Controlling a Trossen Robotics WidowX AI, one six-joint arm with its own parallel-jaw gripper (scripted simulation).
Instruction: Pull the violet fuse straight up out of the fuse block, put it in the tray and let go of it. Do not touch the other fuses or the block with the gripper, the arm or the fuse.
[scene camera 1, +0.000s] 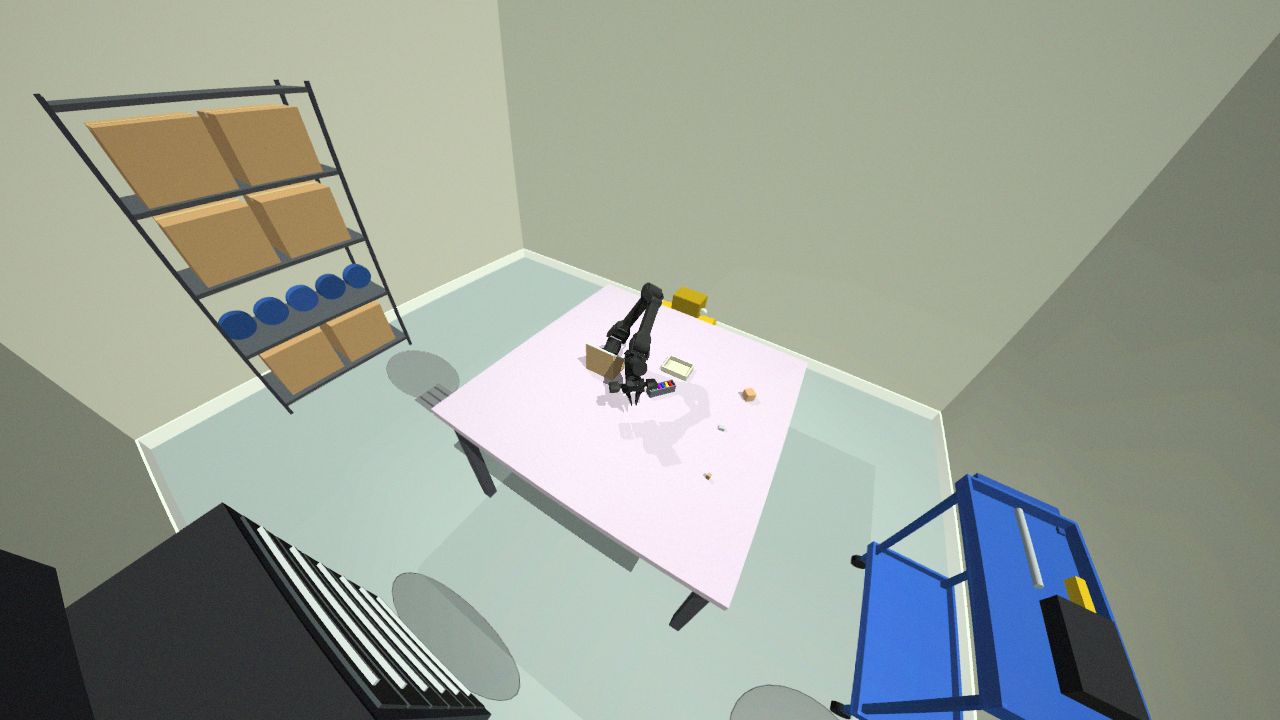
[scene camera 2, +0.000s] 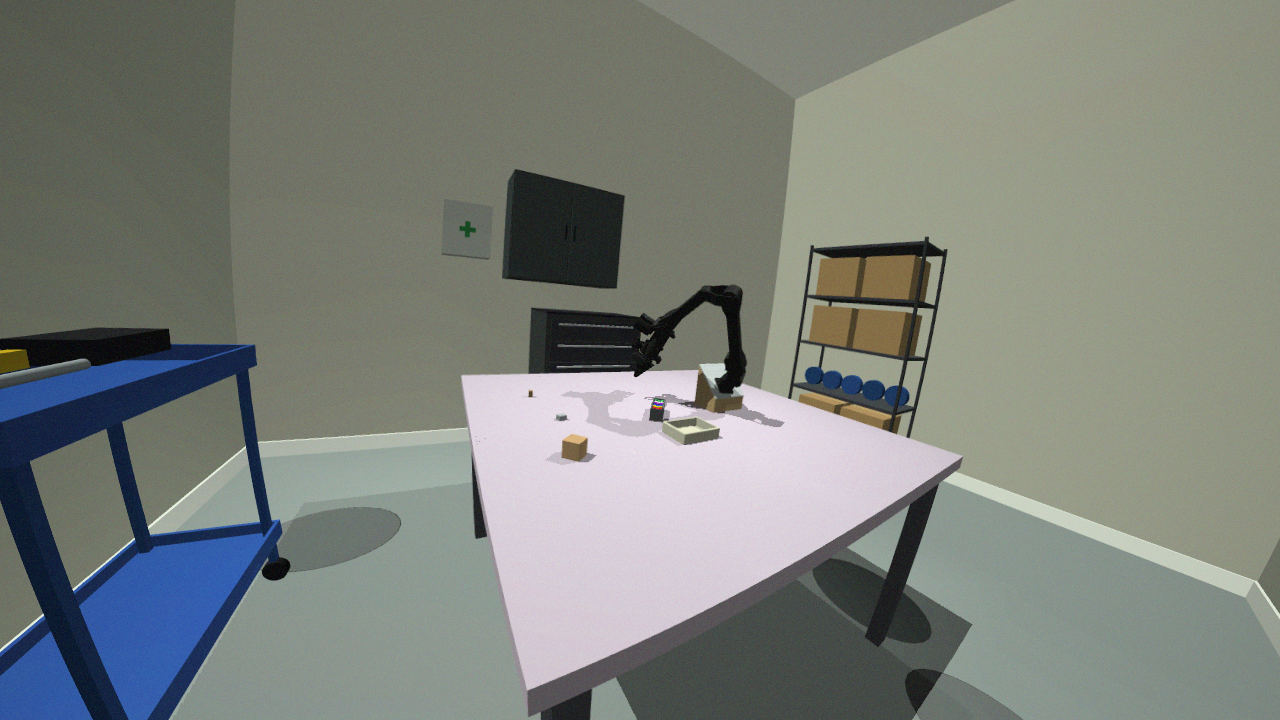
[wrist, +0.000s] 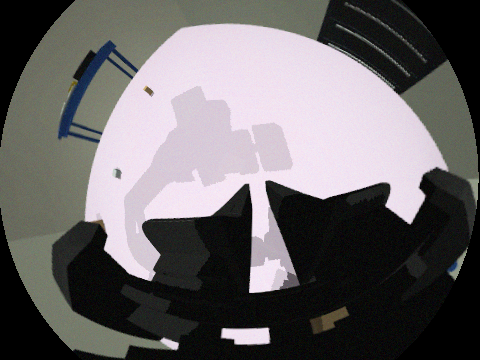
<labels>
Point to my gripper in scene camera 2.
At 635, 376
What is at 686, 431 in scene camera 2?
A tray.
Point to my gripper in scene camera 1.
633, 405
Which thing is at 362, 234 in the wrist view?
My gripper.
</labels>
